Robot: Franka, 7 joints.
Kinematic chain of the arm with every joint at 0, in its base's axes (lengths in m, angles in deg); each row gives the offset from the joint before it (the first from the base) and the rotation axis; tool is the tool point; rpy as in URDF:
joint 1: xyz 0 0 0.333 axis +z
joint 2: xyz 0 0 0 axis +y
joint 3: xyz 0 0 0.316 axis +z
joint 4: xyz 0.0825 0 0 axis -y
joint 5: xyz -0.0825 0 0.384 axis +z
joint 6: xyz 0 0 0 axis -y
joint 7: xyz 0.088 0 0 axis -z
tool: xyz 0 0 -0.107 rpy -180 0 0
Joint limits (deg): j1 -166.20..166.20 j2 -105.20..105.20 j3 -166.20..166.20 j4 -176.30..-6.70 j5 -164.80..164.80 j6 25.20..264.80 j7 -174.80..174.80
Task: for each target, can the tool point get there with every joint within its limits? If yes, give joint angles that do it. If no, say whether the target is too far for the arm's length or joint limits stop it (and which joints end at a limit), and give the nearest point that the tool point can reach.
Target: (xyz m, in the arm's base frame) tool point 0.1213 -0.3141 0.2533
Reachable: yes | joints -36.61 27.80 -46.77 -132.53 -139.65 243.46 125.29
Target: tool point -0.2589 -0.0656 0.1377
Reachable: yes | joints 123.35 -79.89 109.57 -157.98 -119.89 183.73 36.87
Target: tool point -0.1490 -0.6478 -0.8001
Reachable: no: too far | nearest point -0.1071 -0.4655 -0.3240 | short by 0.512 m
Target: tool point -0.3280 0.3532 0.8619
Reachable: yes | joints -60.97 -52.81 7.81 -23.33 76.97 240.04 111.41
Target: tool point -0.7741 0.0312 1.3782
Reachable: no: too far | nearest point -0.5104 0.0206 1.0222 | short by 0.443 m
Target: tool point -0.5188 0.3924 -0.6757
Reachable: no: too far | nearest point -0.3946 0.2985 -0.3169 | short by 0.391 m
